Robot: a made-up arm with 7 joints.
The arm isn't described. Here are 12 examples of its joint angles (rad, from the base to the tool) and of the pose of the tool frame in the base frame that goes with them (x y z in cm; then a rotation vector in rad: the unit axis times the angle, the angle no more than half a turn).
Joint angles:
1: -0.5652 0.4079 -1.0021 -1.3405 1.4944 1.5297 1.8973
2: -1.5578 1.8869 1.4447 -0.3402 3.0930 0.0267 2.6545
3: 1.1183 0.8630 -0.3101 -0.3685 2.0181 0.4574 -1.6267
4: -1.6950 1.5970 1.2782 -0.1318 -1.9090 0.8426 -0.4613
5: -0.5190 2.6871 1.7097 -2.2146 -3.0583 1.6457 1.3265
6: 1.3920 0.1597 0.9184 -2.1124 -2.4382 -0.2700 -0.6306
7: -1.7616 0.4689 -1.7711 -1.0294 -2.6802 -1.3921 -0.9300
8: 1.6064 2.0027 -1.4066 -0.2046 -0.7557 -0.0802 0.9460
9: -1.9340 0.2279 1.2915 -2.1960 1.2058 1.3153 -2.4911
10: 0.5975 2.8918 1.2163 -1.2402 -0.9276 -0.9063 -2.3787
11: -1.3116 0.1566 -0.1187 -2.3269 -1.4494 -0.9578 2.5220
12: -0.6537 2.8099 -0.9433 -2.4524 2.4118 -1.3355 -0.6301
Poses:
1: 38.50 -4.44 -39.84 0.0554 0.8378 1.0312
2: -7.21 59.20 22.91 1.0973 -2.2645 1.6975
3: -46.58 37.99 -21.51 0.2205 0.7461 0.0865
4: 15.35 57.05 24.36 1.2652 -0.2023 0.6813
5: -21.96 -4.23 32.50 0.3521 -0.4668 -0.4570
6: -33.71 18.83 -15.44 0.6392 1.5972 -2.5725
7: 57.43 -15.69 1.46 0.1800 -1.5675 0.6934
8: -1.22 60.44 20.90 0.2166 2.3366 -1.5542
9: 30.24 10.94 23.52 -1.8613 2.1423 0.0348
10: 37.98 -3.98 42.30 -0.3783 -0.8743 -0.0702
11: 33.52 -12.39 9.86 -1.3041 -1.9332 -2.0575
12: 2.38 22.84 25.65 0.8633 -2.2283 -0.2353
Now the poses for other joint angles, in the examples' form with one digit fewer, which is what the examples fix.
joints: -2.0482 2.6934 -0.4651 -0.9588 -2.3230 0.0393 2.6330
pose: -37.8 43.8 17.1 2.389 -1.691 0.995
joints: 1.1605 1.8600 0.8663 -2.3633 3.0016 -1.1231 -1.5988
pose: 18.8 30.8 3.9 0.668 -1.394 -0.059
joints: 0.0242 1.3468 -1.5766 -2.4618 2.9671 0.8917 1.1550
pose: -0.9 22.7 -25.6 -0.504 2.321 1.438
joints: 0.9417 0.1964 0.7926 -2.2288 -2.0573 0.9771 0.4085
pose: -17.9 21.9 -27.1 2.607 0.287 -0.381
